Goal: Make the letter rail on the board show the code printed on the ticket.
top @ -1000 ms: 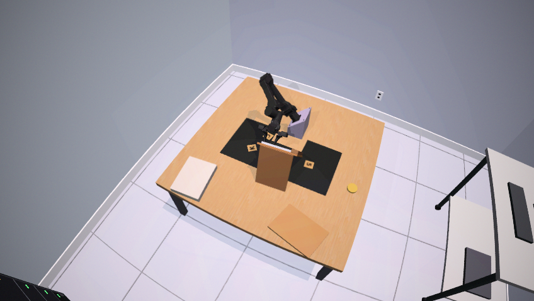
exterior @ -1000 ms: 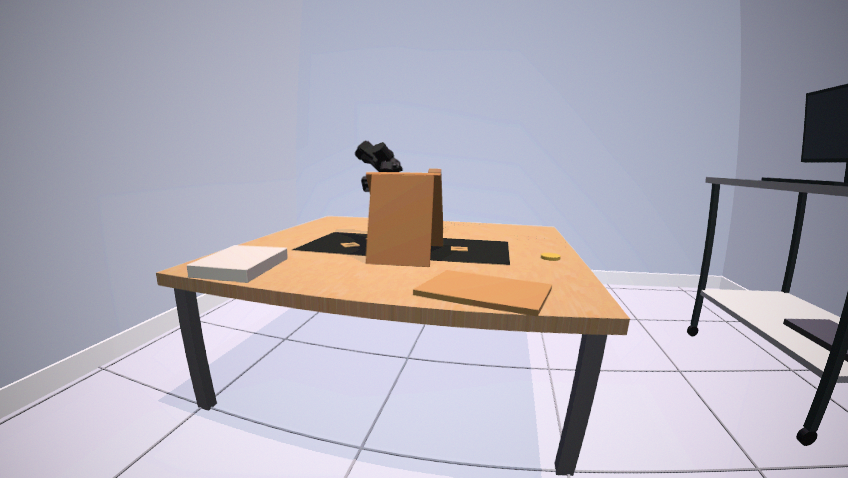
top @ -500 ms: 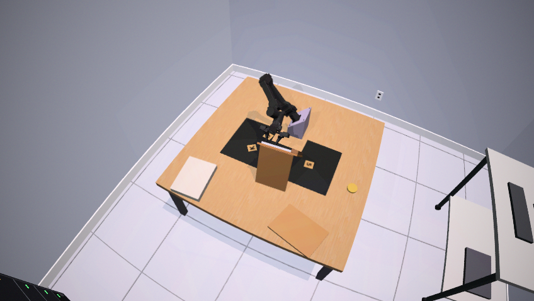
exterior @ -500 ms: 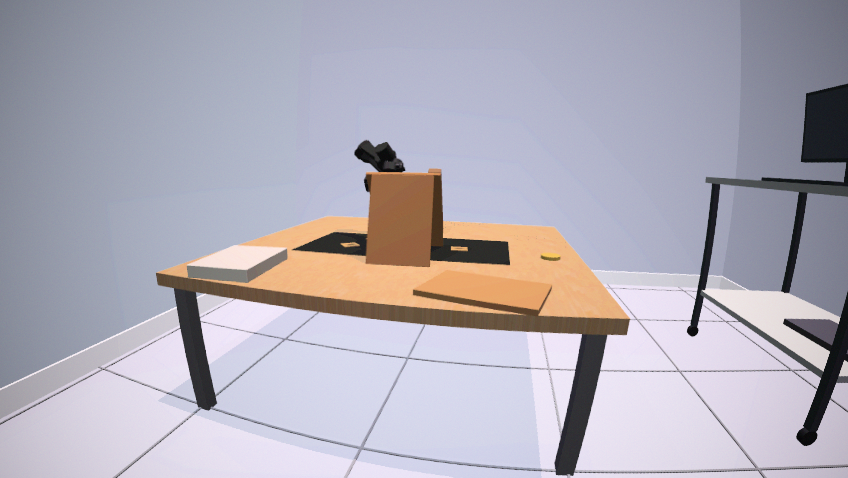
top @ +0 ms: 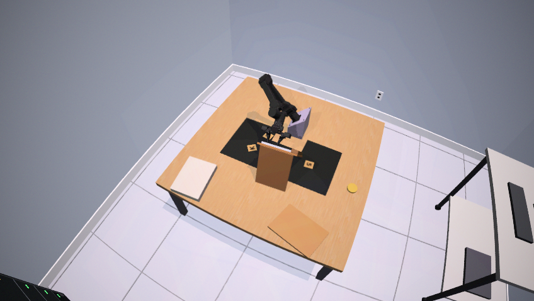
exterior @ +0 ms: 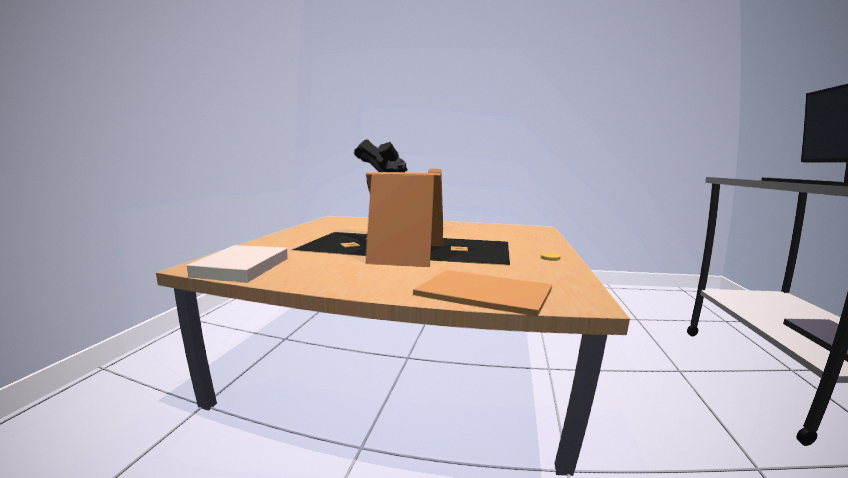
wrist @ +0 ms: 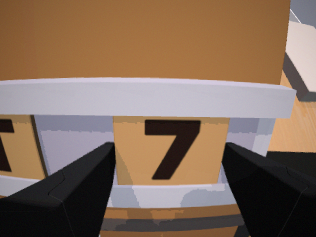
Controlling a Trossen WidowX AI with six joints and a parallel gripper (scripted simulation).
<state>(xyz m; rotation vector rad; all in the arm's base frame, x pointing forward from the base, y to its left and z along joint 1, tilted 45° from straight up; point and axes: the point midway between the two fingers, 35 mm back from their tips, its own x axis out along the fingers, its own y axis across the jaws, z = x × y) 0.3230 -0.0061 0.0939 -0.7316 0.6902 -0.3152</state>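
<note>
The white ticket lies 9 cm to the left of my gripper tip, 8 cm below it and 5 cm behind it. The rest, counted from my gripper tip: thin panel: 40 cm ahead, 31 cm to the left, 17 cm below; then white slab: 42 cm to the right, 30 cm ahead, 16 cm below.
</note>
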